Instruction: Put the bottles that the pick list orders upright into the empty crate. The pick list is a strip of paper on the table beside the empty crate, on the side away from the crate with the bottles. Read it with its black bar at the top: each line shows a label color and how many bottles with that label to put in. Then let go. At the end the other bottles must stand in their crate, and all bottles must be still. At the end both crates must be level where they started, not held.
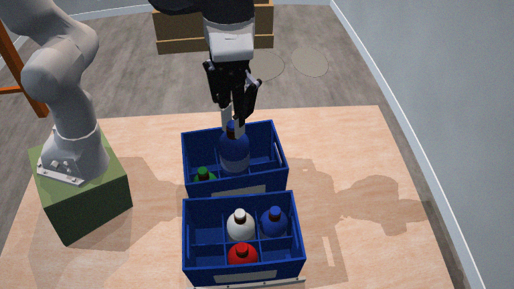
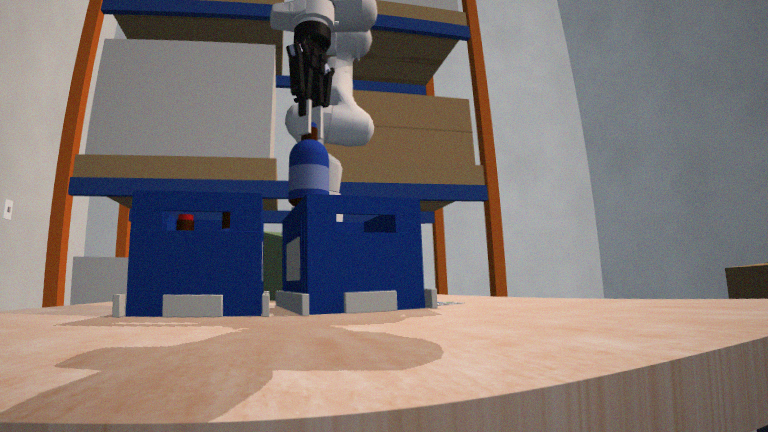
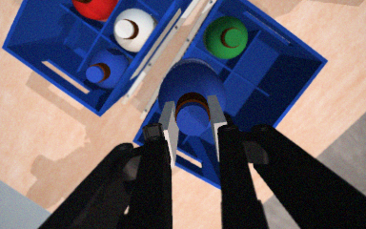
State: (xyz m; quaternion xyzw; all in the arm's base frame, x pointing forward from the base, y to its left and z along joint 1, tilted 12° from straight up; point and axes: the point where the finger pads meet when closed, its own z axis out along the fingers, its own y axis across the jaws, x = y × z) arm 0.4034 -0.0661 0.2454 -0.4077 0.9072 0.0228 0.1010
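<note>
My hand is 9 cm past the green-labelled bottle and 26 cm above it. From my hand the other things lie so: red bottle (22 cm to the right, 26 cm below); then blue bottle (9 cm ahead, 13 cm to the right, 26 cm below); then white bottle (13 cm to the right, 26 cm below).
</note>
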